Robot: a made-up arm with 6 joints.
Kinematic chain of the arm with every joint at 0, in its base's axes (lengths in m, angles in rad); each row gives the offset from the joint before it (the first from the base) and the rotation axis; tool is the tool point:
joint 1: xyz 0 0 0.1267 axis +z
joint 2: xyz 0 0 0 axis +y
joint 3: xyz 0 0 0.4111 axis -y
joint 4: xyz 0 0 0 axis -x
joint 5: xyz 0.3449 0 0 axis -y
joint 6: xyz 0 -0.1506 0 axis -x
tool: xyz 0 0 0
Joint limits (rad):
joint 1: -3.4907..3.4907
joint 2: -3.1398..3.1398
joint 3: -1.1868..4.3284
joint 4: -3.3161..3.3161
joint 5: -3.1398..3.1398
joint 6: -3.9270..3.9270
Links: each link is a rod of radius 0.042 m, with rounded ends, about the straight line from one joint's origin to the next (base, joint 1, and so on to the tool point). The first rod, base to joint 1, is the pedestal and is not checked.
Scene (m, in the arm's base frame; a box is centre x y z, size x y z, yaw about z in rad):
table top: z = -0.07
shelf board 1: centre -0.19 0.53 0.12 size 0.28 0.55 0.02 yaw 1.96
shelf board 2: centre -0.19 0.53 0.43 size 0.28 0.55 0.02 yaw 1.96
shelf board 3: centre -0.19 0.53 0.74 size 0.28 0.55 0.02 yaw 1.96
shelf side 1: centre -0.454 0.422 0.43 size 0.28 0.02 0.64 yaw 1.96
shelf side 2: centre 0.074 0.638 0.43 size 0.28 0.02 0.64 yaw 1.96
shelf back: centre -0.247 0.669 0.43 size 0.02 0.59 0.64 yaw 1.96
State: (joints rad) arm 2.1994 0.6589 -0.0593 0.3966 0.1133 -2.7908
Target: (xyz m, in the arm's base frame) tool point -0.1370 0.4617 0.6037
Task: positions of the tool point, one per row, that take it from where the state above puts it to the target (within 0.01 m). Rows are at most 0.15 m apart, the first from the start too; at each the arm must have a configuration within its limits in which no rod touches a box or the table.
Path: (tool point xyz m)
1: -0.1954 0.4411 0.2798
2: -0.1607 0.3560 0.2799
3: -0.1082 0.2761 0.2686
4: -0.1223 0.3054 0.3672
5: -0.1059 0.3080 0.4841
6: -0.0605 0.2752 0.6037
7: -0.1064 0.3642 0.6184
8: -0.1370 0.4617 0.6037

